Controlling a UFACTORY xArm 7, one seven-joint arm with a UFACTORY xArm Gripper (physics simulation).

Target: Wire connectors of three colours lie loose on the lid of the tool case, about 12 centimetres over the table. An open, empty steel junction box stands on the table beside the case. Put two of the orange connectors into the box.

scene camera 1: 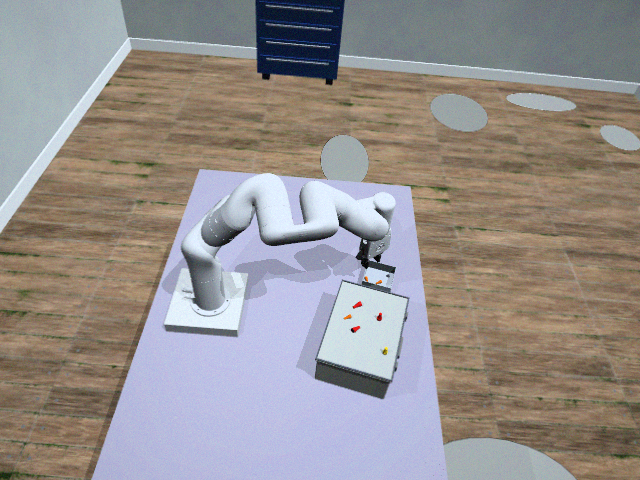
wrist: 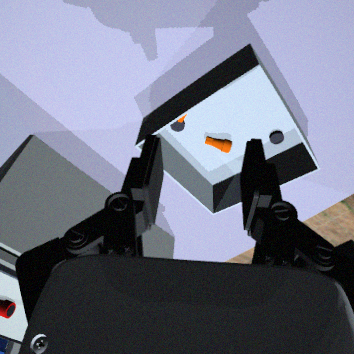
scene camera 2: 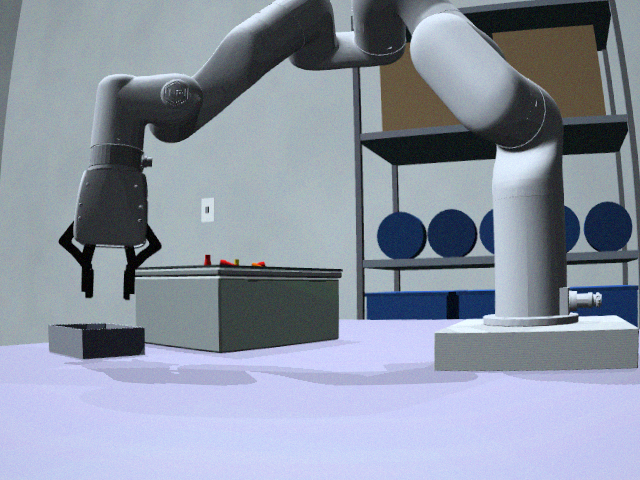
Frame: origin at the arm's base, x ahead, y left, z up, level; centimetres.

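Seen in the pictures: gripper, between the fingertips: (scene camera 1: 370, 262) (wrist: 202, 155) (scene camera 2: 107, 299); arm's base, origin of its link: (scene camera 1: 210, 300) (scene camera 2: 531, 322).
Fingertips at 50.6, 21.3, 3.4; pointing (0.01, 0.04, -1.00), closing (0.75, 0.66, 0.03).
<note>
Pixels of each thing's top centre, then the offset from my fingertips to it, as dx, dy, dz.
- steel junction box, centre of its top: (wrist: 230, 157) (scene camera 2: 95, 326) (scene camera 1: 379, 273) +3.9, -1.1, -3.9
- second orange connector, centre of its top: (wrist: 183, 113) (scene camera 1: 366, 278) -0.2, -1.8, -6.3
- tool case, centre of its top: (wrist: 15, 323) (scene camera 2: 237, 268) (scene camera 1: 366, 326) -1.0, -29.6, +4.9
- yellow connector, centre of its top: (scene camera 1: 386, 348) +4.4, -37.5, +7.0
The steel junction box (scene camera 1: 381, 266) (scene camera 2: 66, 341) (wrist: 197, 94) stands beside the tool case. One orange connector (scene camera 1: 378, 282) (wrist: 218, 144) lies on its side on the box floor. A second orange connector (scene camera 1: 366, 279) (wrist: 181, 119) is inside near one wall and shows partly in the wrist view. Another orange connector (scene camera 1: 347, 316) (scene camera 2: 257, 264) lies on the case lid. My gripper (scene camera 1: 371, 260) (scene camera 2: 108, 297) (wrist: 202, 155) is part-way open and empty, with its fingertips a little above the box. In scene camera 2, the walls hide what is in the box.
The tool case (scene camera 1: 356, 359) (scene camera 2: 279, 310) (wrist: 55, 190) stands close beside the box, its lid higher than the box rim. On the lid are red connectors (scene camera 1: 357, 304) (scene camera 1: 379, 316) (scene camera 1: 355, 329) and a yellow connector (scene camera 1: 385, 351). The table's edge is near the box.
</note>
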